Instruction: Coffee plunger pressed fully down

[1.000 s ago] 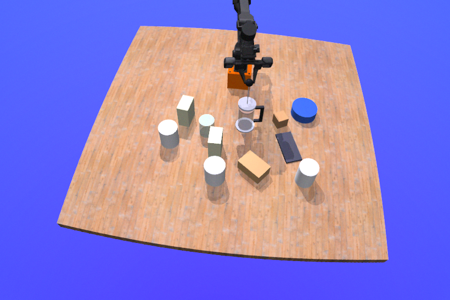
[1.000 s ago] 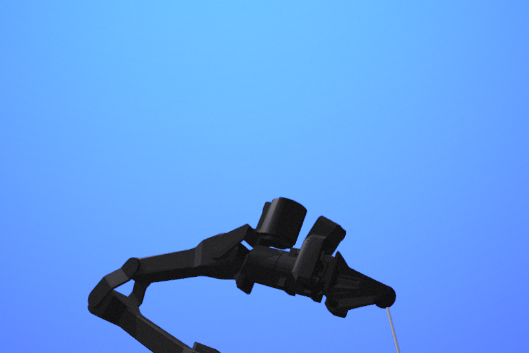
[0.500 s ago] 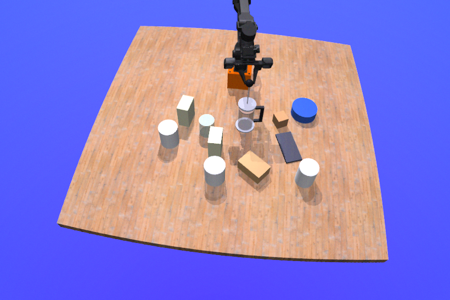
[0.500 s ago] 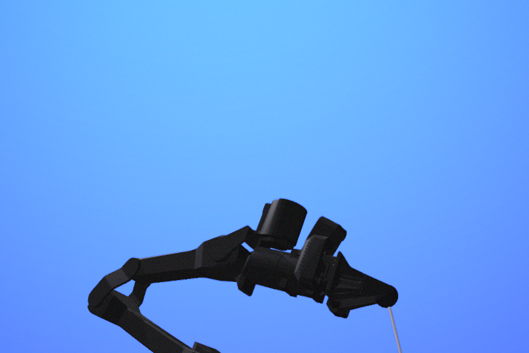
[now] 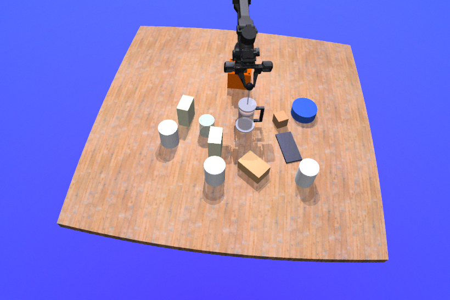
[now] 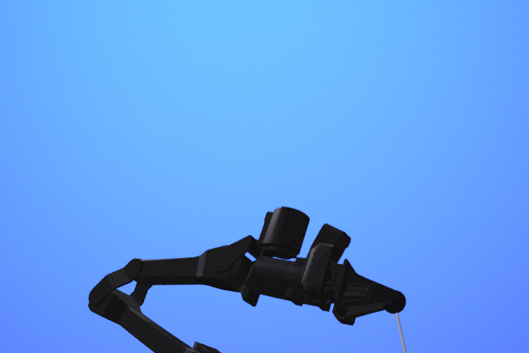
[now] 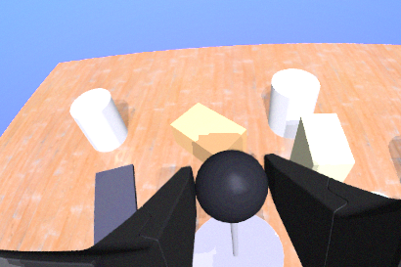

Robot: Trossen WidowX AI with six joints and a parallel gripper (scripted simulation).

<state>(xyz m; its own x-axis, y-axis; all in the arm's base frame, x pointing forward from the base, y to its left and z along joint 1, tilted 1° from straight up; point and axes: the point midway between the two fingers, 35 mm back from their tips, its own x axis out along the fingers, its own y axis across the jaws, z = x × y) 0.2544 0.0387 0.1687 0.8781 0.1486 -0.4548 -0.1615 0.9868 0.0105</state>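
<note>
My gripper tip is now 130 mm above the glass coffee press, 10 mm to the right of it and 10 mm past it. Round my gripper tip: tan box (230 mm below, 210 mm ahead, 50 mm to the left); then brown cube (230 mm below, 150 mm to the left, 50 mm behind); then dark slab (250 mm below, 190 mm to the left, 80 mm ahead).
</note>
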